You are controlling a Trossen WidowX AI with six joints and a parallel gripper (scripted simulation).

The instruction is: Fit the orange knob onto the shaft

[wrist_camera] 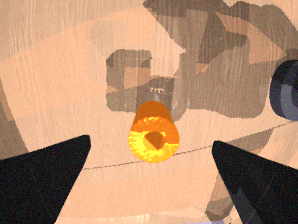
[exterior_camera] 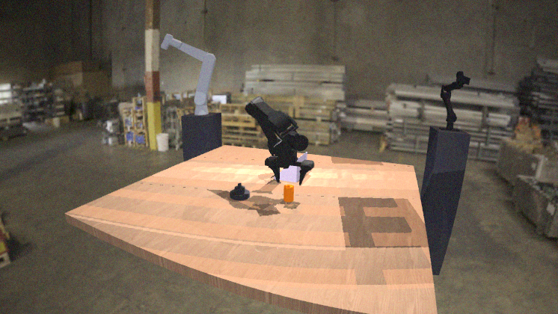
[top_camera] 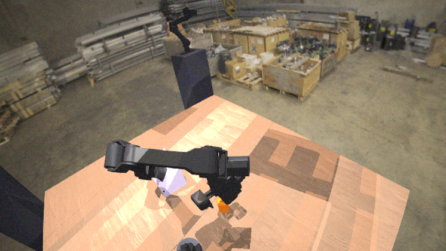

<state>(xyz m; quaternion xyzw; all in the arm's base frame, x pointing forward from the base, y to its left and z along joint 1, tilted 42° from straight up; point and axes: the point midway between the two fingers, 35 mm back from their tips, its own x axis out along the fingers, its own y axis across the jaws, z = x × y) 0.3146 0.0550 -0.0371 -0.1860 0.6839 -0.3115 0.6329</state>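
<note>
My gripper tip is now 40 mm above the orange knob. The rest, counted from my gripper tip: shaft: 200 mm to the right, 40 mm below, 20 mm ahead.
</note>
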